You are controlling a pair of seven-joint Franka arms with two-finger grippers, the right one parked.
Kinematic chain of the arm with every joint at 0, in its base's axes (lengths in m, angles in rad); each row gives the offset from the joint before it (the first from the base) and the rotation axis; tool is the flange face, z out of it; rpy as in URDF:
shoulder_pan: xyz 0 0 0.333 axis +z
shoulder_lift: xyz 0 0 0 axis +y
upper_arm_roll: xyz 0 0 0.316 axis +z
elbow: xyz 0.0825 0 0 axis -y
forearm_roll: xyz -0.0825 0 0.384 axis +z
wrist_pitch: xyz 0 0 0 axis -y
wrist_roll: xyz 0.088 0 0 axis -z
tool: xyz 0 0 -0.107 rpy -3.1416 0 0
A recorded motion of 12 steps. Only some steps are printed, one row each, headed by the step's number.
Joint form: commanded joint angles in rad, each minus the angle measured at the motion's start. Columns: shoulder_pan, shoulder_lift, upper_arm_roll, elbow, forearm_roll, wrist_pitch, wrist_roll.
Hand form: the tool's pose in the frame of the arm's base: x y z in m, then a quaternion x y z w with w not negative. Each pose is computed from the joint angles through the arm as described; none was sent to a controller.
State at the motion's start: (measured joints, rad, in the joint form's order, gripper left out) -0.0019 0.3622 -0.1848 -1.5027 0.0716 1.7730 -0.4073
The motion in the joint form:
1: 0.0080 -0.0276 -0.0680 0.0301 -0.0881 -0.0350 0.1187
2: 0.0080 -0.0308 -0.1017 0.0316 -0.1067 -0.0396 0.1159
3: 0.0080 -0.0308 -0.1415 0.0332 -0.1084 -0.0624 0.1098
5: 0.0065 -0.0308 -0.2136 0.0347 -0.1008 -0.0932 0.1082
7: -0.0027 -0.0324 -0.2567 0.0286 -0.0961 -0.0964 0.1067
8: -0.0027 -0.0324 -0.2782 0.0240 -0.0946 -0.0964 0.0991
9: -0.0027 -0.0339 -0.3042 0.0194 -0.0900 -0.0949 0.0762
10: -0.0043 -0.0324 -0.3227 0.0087 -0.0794 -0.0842 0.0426
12: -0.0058 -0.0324 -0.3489 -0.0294 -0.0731 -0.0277 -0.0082
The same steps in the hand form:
1: 0.6381 -0.1400 0.4879 0.99796 0.02803 -0.04137 0.03985
2: 0.6321 -0.1601 0.4922 0.99749 0.01490 -0.04465 0.05298
3: 0.6233 -0.1813 0.4934 0.99684 -0.00173 -0.05623 0.05613
5: 0.6063 -0.2188 0.4963 0.99512 -0.03812 -0.07062 0.05745
7: 0.5935 -0.2461 0.4974 0.99347 -0.06342 -0.07450 0.05873
8: 0.5878 -0.2569 0.4970 0.99277 -0.07025 -0.07697 0.05960
9: 0.5809 -0.2696 0.4979 0.99260 -0.07192 -0.07790 0.05920
10: 0.5760 -0.2793 0.4944 0.99326 -0.06571 -0.07781 0.05541
12: 0.5693 -0.2953 0.4833 0.99441 -0.05362 -0.07014 0.05799

